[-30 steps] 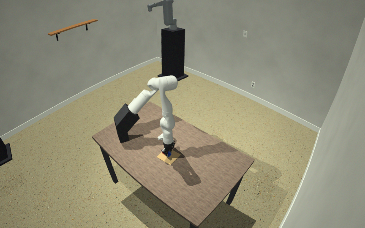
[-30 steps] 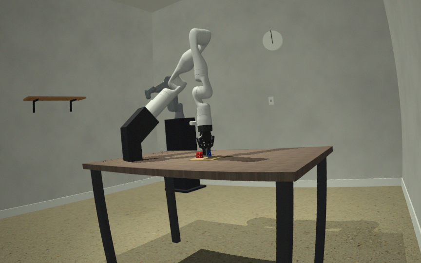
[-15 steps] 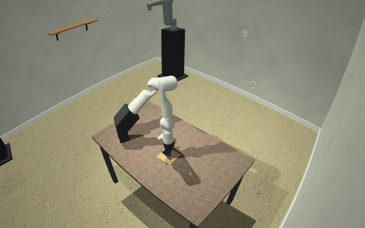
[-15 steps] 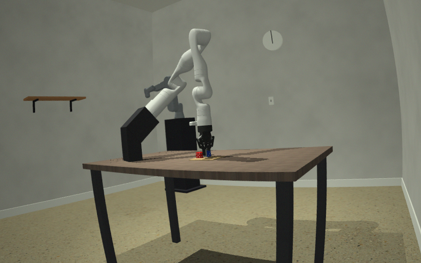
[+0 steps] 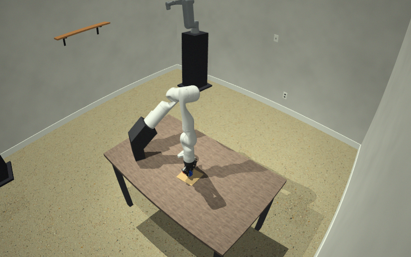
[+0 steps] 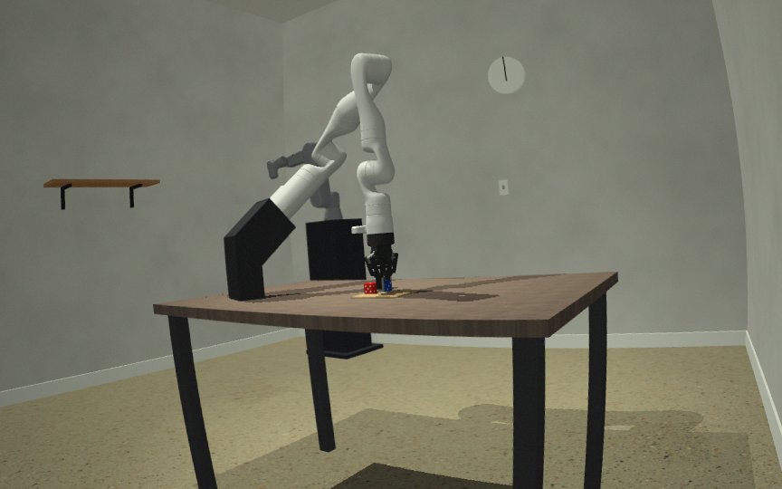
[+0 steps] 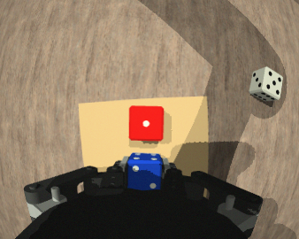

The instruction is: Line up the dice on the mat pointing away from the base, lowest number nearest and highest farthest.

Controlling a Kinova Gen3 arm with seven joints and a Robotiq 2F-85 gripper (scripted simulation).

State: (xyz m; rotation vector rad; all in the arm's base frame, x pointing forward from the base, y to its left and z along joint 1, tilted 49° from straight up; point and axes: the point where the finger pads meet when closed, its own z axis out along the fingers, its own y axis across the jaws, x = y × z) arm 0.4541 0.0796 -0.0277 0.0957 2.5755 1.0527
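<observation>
My hand is 1 cm above the blue die. Round my hand: tan mat (3 cm below); then red die (4 cm behind, 1 cm below); then white die (10 cm behind, 13 cm to the left, 2 cm below).
</observation>
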